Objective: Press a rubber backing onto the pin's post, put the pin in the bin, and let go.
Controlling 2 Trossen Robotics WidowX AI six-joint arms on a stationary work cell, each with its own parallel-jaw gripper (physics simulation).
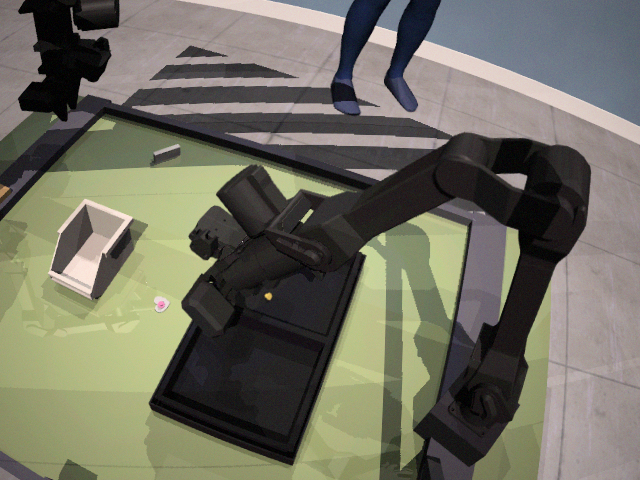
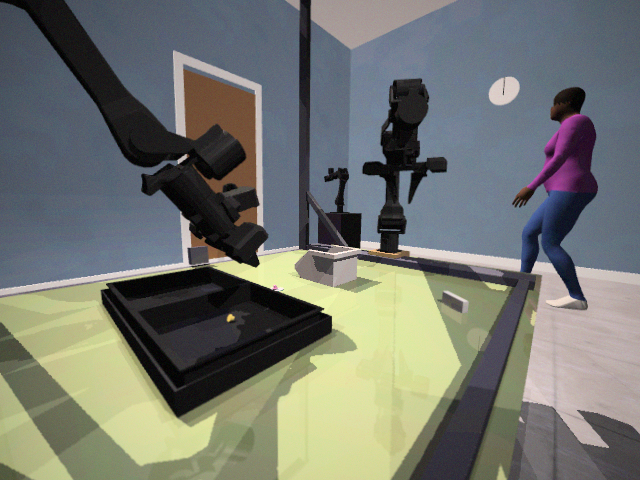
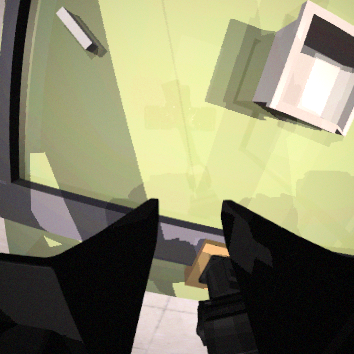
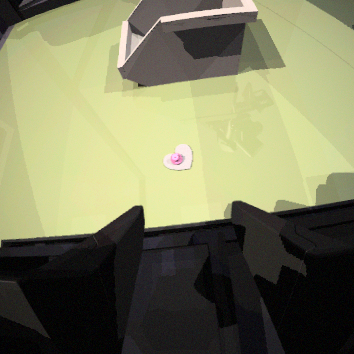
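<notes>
A flat white heart-shaped pin lies on the green table top between the bin and the black tray. A small pink rubber backing sits on its upper face; the post itself is not seen. The grey-white bin stands a short way from the pin. My right gripper is open and empty, above the tray edge and back from the pin. My left gripper is open and empty, high beyond the bin, apart from everything.
A black two-compartment tray stands below my right arm, with a small yellow piece in one compartment. A small white block lies near the raised dark table edge. A person stands beyond the table.
</notes>
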